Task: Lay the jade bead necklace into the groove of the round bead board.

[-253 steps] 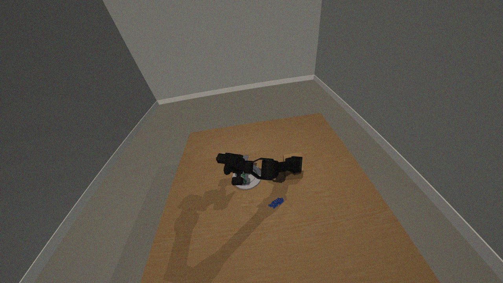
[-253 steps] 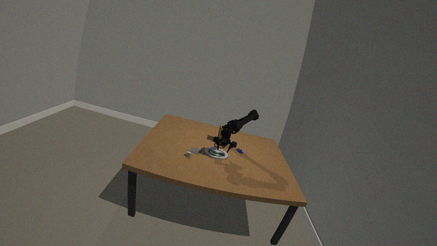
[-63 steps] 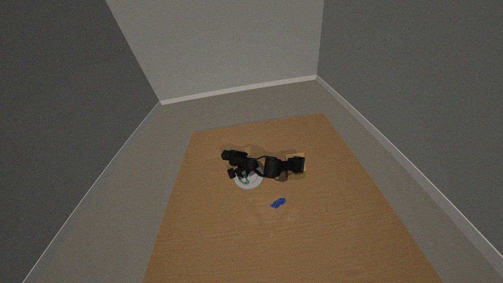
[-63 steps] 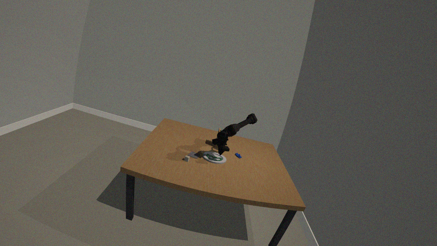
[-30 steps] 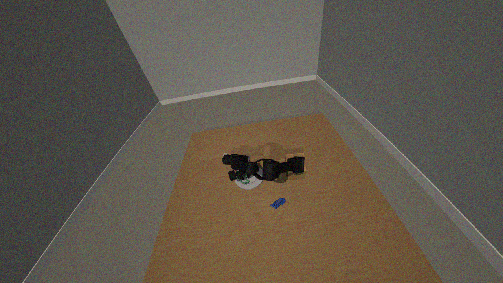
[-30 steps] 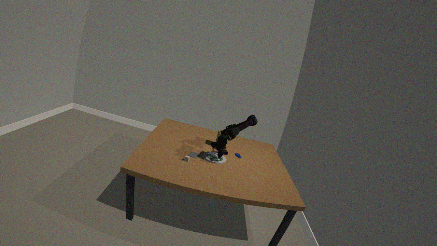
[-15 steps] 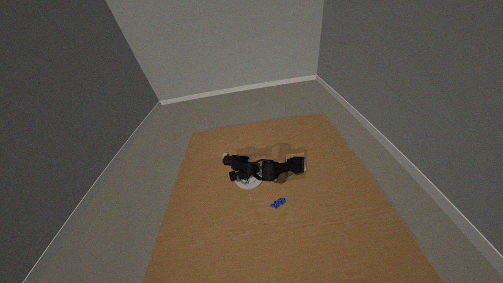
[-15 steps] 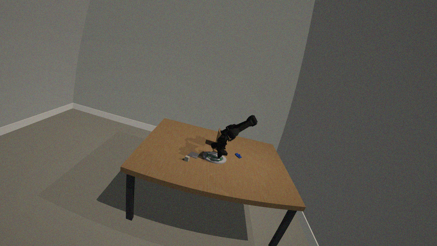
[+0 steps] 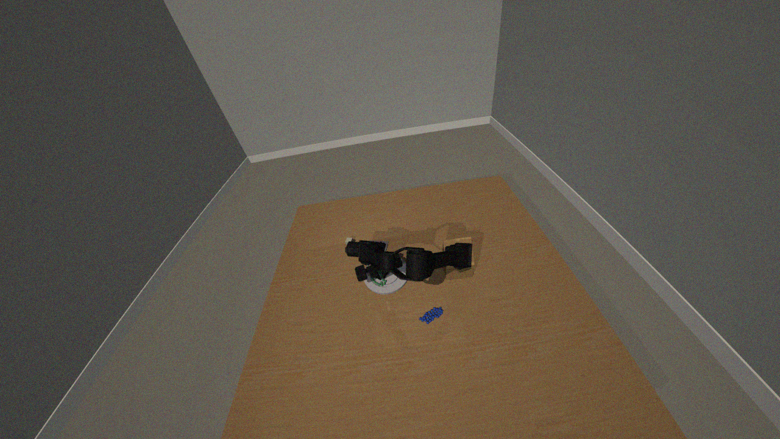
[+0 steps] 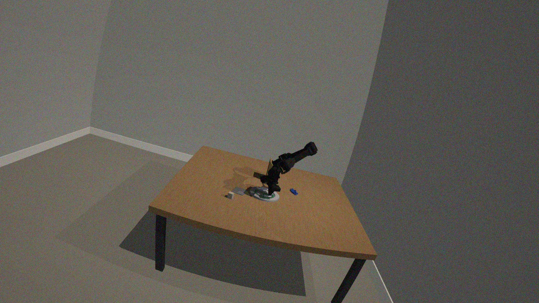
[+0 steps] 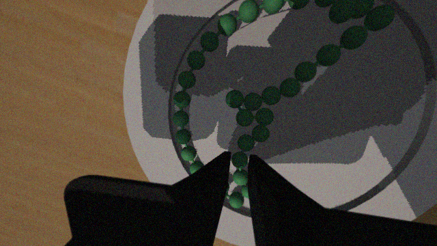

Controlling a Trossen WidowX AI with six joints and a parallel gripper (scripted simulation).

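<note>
The round bead board lies 30 mm to the right of my gripper tip, 20 mm behind it and 10 mm below it. The rest, counted from my gripper tip: pale block: 230 mm to the right, 170 mm ahead; flat grey plate: 200 mm to the right, 30 mm ahead, 10 mm below.
</note>
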